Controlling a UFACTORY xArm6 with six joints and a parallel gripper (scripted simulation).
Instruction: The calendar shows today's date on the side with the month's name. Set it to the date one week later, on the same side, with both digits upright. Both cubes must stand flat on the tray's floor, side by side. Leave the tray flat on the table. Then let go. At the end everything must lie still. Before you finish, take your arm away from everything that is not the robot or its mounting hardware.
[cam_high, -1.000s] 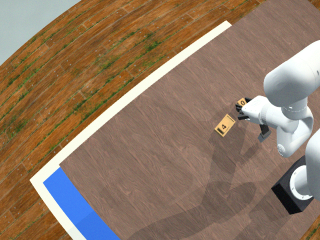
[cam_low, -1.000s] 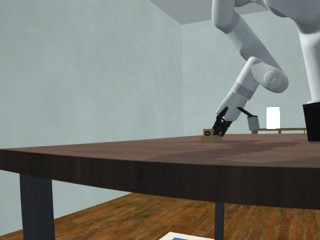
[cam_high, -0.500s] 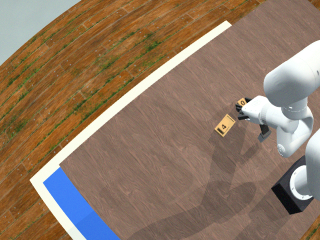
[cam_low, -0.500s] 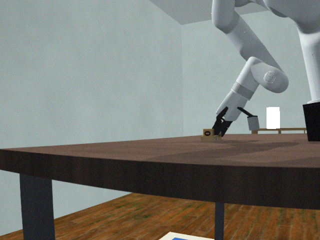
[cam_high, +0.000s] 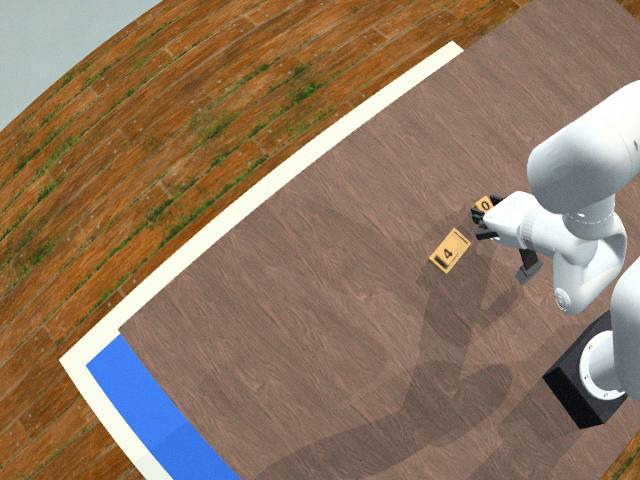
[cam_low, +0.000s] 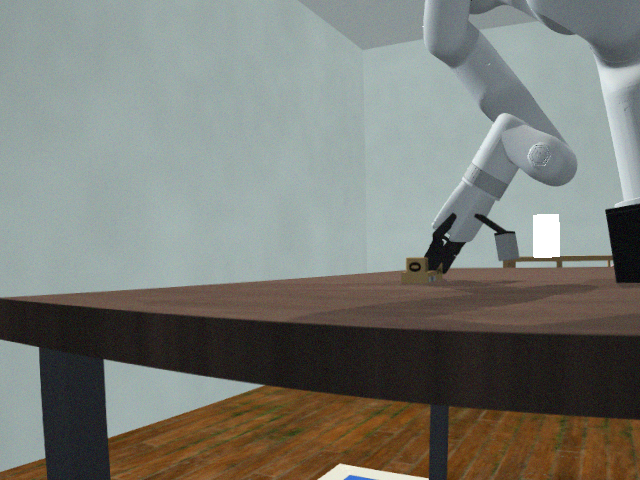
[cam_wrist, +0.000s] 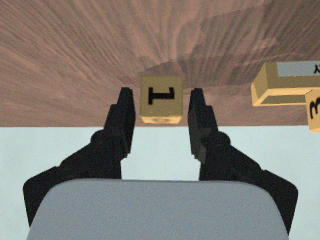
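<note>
Now: hand 20 mm above the wooden cube and 10 mm short of it. Round my hand: tray (100 mm to the left, 20 mm below, 10 mm ahead).
</note>
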